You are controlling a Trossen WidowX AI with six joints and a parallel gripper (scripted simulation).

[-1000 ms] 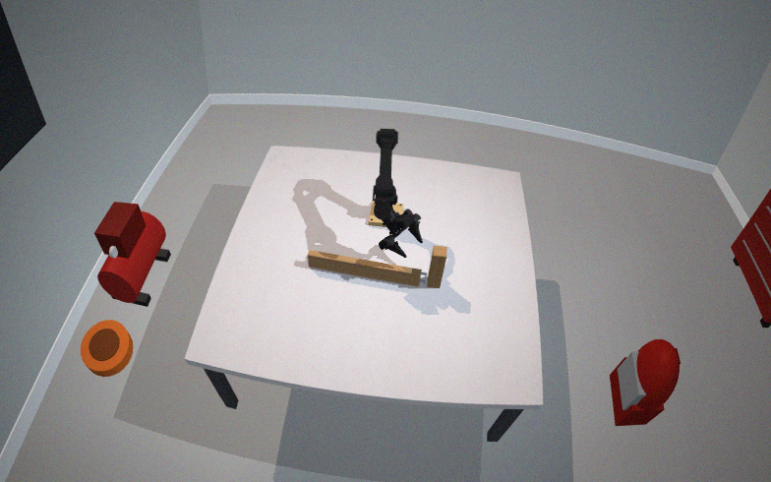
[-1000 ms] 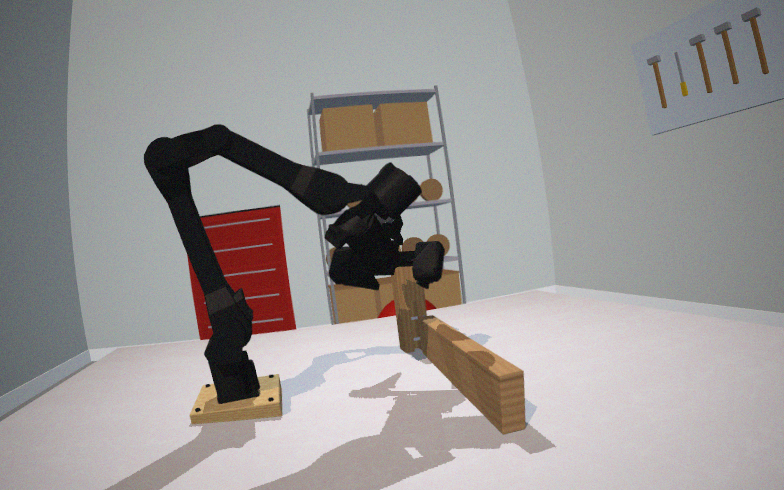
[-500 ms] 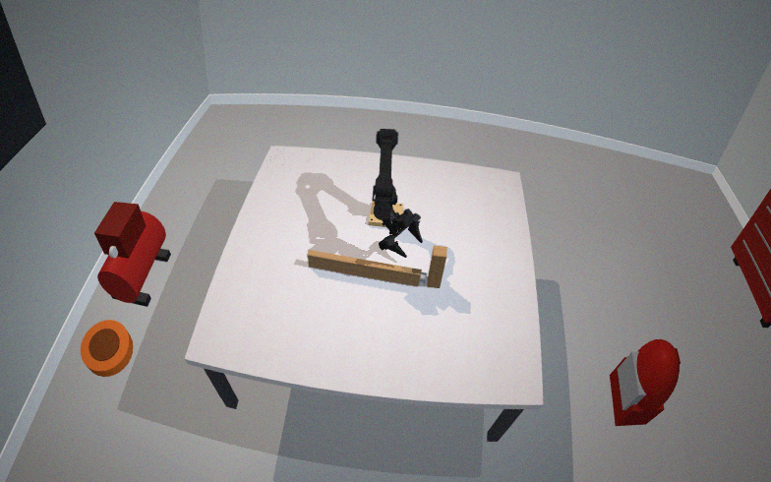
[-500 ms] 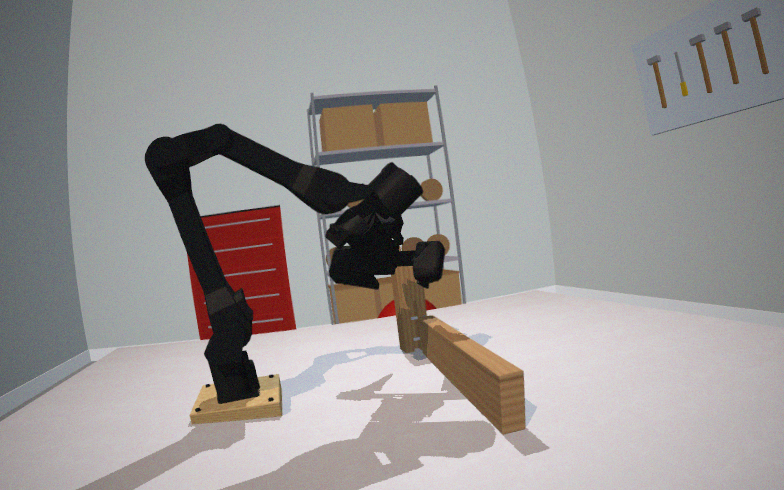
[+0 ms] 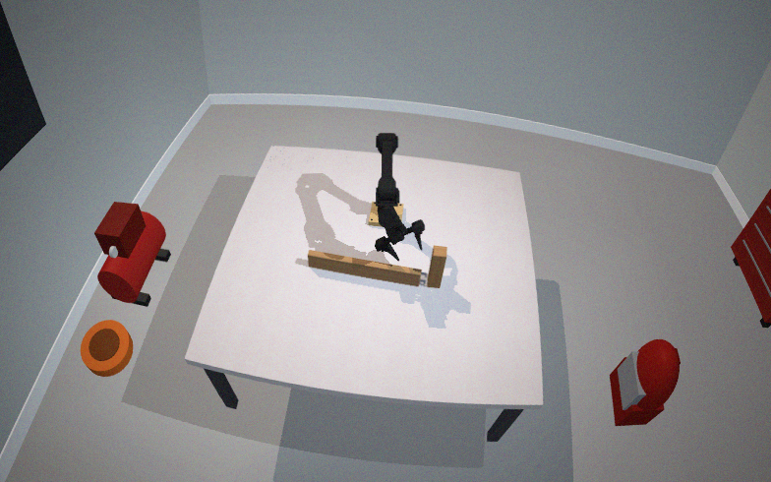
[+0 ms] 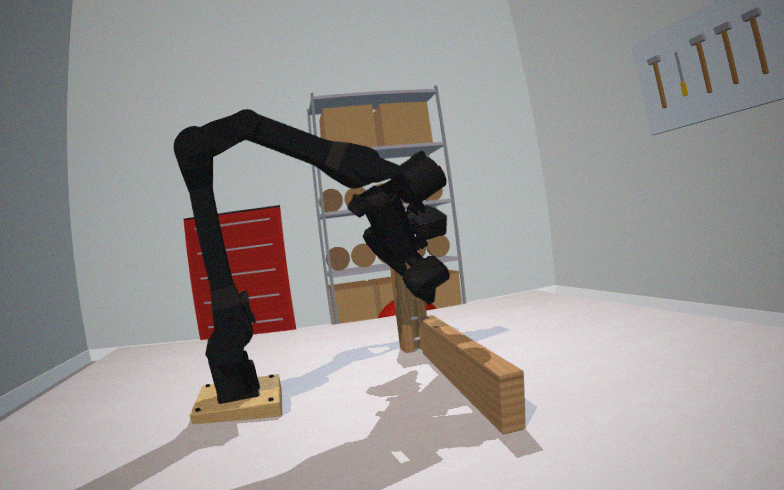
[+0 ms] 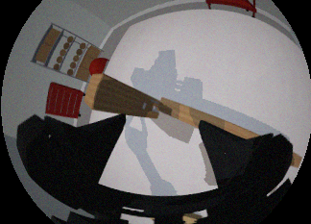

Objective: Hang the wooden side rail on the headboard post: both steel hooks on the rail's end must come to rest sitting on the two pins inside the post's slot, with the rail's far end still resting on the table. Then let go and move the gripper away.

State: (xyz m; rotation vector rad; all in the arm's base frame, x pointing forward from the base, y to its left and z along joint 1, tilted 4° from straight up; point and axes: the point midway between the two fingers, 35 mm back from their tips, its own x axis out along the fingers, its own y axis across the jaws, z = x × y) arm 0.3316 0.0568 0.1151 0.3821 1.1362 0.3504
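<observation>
Right now my gripper tip is 100 mm to the right of the headboard post, 50 mm above it and 20 mm short of it.
</observation>
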